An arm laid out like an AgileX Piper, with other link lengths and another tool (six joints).
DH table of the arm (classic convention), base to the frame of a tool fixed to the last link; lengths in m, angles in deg. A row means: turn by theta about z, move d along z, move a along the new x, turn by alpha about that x. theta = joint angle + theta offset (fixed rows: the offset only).
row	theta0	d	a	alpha
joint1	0	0.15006	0	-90
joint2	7.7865	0	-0.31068	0
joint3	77.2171	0	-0.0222	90
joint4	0	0.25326	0	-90
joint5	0	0	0	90
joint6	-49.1	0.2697	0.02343	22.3
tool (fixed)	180	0.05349	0	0
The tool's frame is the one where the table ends.
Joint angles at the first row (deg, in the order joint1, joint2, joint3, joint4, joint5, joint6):
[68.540 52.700 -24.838 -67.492 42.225 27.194]
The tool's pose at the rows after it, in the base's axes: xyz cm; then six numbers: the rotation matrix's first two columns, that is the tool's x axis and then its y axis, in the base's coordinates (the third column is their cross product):
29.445 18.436 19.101 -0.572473 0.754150 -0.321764 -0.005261 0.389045 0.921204
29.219 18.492 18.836 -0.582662 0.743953 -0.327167 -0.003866 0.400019 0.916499
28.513 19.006 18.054 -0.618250 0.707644 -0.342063 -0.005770 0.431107 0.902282
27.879 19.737 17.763 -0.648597 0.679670 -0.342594 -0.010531 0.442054 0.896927
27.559 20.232 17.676 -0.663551 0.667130 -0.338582 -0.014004 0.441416 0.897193
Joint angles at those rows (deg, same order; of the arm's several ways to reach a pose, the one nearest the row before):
[68.539 52.227 -25.035 -63.882 40.470 21.940]
[68.540 52.088 -25.034 -62.769 40.334 20.266]
[68.539 52.086 -25.069 -59.864 39.418 15.534]
[68.543 51.962 -25.427 -57.376 38.327 11.824]
[68.543 51.962 -25.537 -56.470 37.478 10.529]

